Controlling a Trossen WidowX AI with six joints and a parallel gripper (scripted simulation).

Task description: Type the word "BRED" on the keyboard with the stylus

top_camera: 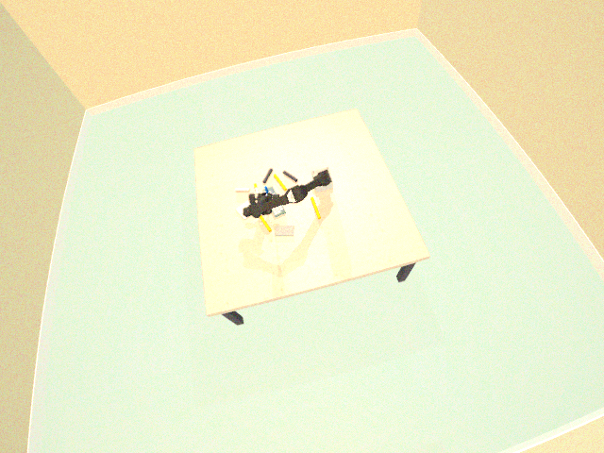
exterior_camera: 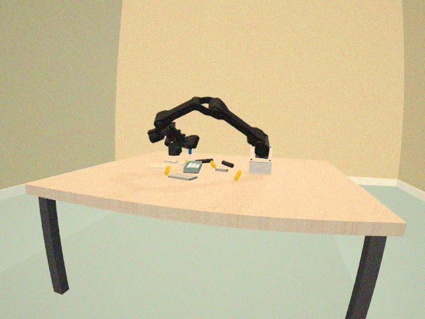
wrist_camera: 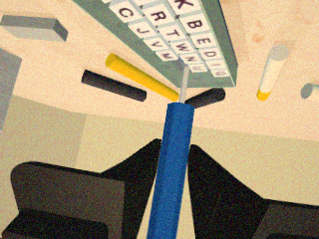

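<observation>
The white-and-yellow pen is 12 cm to the right of my gripper tip, 10 cm below it and 8 cm ahead of it. The rest, counted from my gripper tip: blue stylus 1 cm below.
</observation>
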